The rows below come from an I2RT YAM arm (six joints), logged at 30 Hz.
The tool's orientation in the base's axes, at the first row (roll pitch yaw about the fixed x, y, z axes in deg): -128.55 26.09 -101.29
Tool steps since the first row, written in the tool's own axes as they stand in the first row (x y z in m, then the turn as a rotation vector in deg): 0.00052 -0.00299 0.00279 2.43 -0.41 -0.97; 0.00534 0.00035 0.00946 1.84 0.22 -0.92; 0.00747 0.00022 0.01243 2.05 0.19 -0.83; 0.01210 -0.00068 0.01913 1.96 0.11 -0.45; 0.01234 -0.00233 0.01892 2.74 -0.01 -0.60; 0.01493 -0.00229 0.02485 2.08 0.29 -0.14
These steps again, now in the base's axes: 0.00382 -0.00151 0.00031 -1.00 -2.44 -0.24; 0.00663 -0.00345 -0.00789 -1.20 -1.63 -0.45; 0.00877 -0.00504 -0.01040 -1.14 -1.81 -0.57; 0.01394 -0.00876 -0.01555 -0.77 -1.73 -0.69; 0.01462 -0.00975 -0.01438 -0.97 -2.49 -0.86; 0.01901 -0.01133 -0.01887 -0.64 -1.71 -1.04
